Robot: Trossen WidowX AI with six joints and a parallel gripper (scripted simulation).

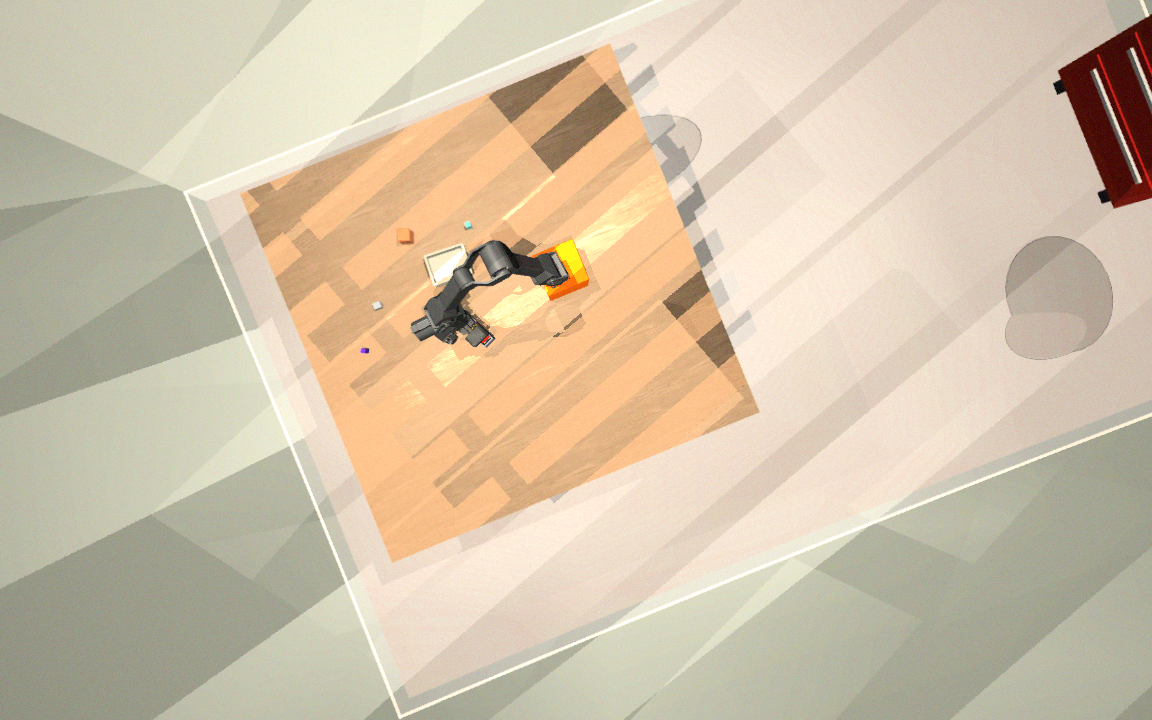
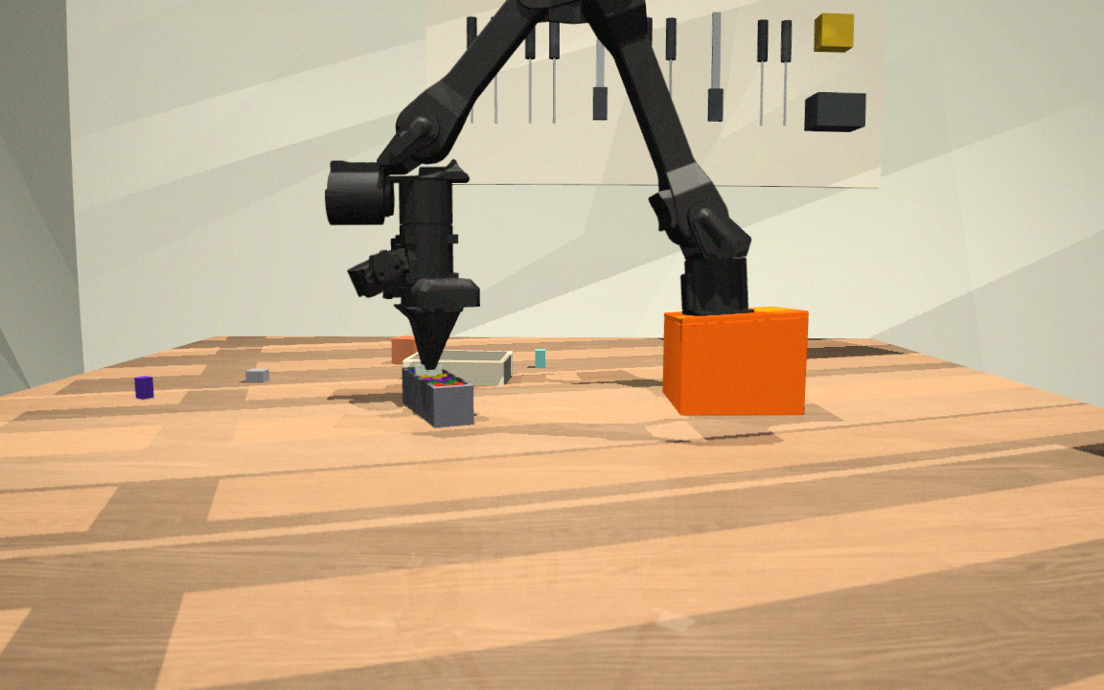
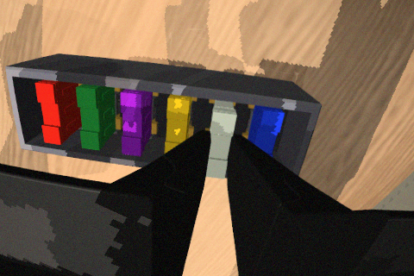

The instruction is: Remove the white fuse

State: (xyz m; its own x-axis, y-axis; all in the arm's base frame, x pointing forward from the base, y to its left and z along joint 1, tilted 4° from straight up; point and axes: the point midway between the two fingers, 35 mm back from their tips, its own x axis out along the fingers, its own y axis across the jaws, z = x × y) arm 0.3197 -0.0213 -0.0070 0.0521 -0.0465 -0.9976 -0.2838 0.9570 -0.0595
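The pale tray is 19 cm to the right of my gripper tip, 4 cm below it and 4 cm behind it. The rest, counted from my gripper tip: white fuse (1 cm below).
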